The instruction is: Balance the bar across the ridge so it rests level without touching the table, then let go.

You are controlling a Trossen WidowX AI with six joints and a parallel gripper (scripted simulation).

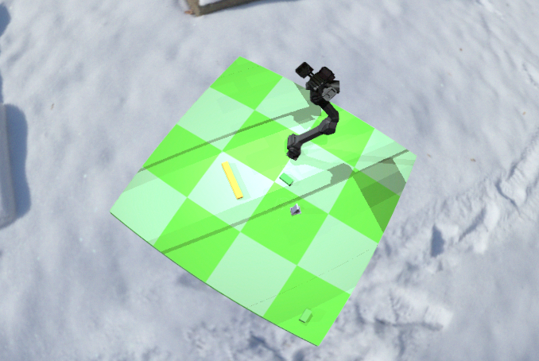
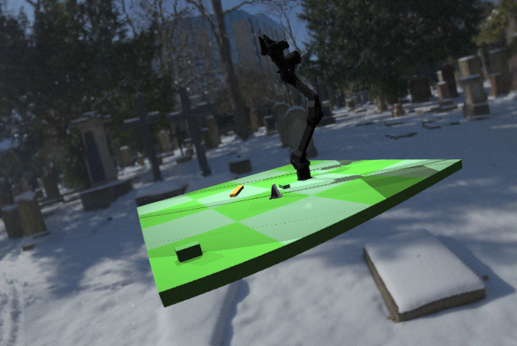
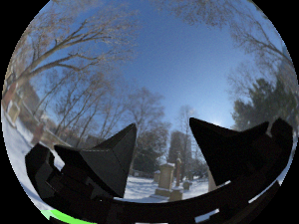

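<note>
The orange bar is 23 cm ahead of my gripper tip, 21 cm to the right of it and 76 cm below it.
</note>
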